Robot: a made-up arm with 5 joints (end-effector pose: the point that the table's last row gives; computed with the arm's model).
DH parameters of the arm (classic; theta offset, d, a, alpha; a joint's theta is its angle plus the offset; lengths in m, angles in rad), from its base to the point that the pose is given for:
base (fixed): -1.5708 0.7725 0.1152 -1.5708
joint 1: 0 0.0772 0.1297 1.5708
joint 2: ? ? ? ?
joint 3: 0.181 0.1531 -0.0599 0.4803
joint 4: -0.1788 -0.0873 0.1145 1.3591
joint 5: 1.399 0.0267 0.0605 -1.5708
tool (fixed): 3.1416 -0.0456 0 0
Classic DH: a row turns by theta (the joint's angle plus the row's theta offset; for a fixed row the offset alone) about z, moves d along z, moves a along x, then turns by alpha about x.
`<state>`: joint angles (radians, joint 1 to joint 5).
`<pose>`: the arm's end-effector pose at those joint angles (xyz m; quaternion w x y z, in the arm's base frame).
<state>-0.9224 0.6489 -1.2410 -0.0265 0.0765</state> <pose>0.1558 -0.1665 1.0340 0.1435 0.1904 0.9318 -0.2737</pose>
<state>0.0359 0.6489 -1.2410 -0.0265 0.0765</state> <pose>0.1558 -0.3587 0.8809 0.0396 0.2351 0.9530 0.1867</pose>
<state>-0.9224 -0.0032 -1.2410 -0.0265 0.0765</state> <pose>0.0731 -0.1817 1.0541 0.3209 0.4305 0.8092 -0.2384</pose>
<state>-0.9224 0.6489 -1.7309 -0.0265 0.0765</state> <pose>0.1865 -0.1435 1.0015 0.0253 0.1929 0.8585 -0.4745</pose>
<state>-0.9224 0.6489 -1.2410 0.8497 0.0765</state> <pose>0.1284 -0.3024 1.0603 0.1363 0.1743 0.9621 0.1595</pose>
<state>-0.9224 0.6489 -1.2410 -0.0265 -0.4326</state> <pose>0.1254 -0.1449 1.0421 0.3735 0.1154 0.8656 -0.3128</pose>
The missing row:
joint 2: -1.3139 0.0468 0.0154 -1.8319
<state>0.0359 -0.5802 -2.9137 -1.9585 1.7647</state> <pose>-0.0484 -0.2914 0.7348 0.6223 -0.3445 0.2459 0.6585</pose>
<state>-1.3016 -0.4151 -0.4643 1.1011 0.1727</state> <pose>-0.0398 -0.2803 1.0066 0.6576 -0.1311 0.6729 0.3125</pose>
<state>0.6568 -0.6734 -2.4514 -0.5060 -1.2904</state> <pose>0.1522 -0.2604 0.7249 0.0335 -0.1893 -0.9428 0.2725</pose>
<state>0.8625 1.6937 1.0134 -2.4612 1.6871</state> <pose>0.1963 -0.2383 0.8140 0.6758 0.2175 -0.5847 -0.3926</pose>
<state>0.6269 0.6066 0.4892 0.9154 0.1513</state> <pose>0.1788 -0.2323 0.5462 0.3655 0.1315 -0.1812 0.9035</pose>
